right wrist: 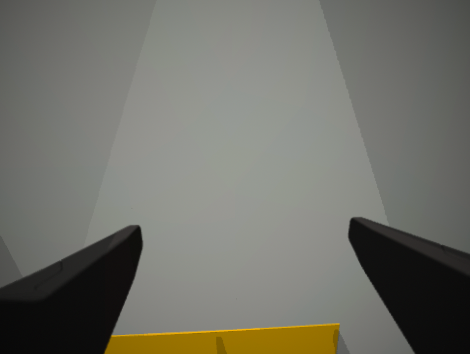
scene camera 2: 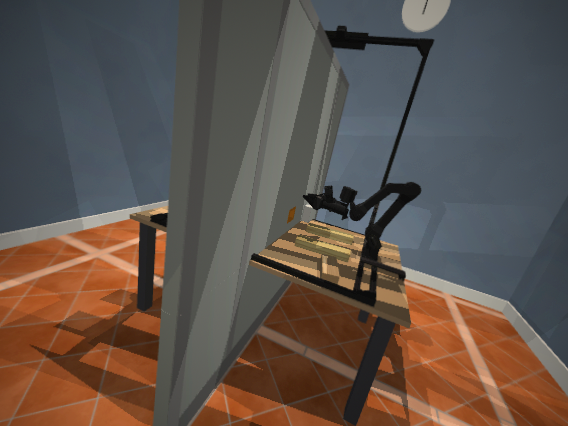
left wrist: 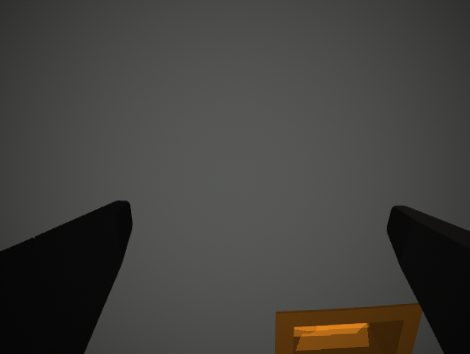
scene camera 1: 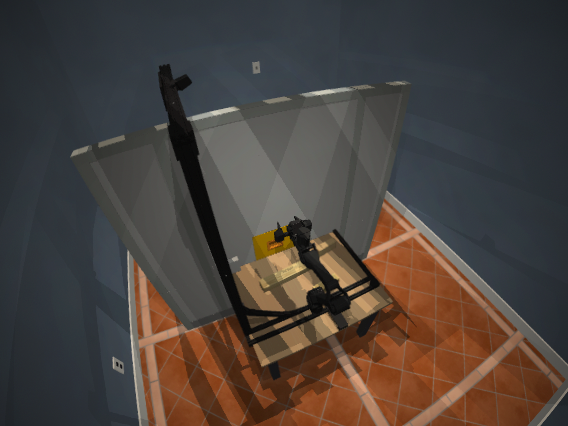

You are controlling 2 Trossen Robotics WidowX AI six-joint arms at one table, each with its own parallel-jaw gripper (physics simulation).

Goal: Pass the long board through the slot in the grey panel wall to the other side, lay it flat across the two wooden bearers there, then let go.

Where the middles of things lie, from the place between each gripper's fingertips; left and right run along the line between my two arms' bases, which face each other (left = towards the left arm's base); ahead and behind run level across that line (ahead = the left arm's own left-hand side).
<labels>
The orange slot frame (left wrist: 401, 321) is 60 mm behind my left hand, 90 mm to the right of it and 140 mm below it.
Now: the orange slot frame 25 cm below my right hand, 11 cm to the left of it and 4 cm behind it.
</labels>
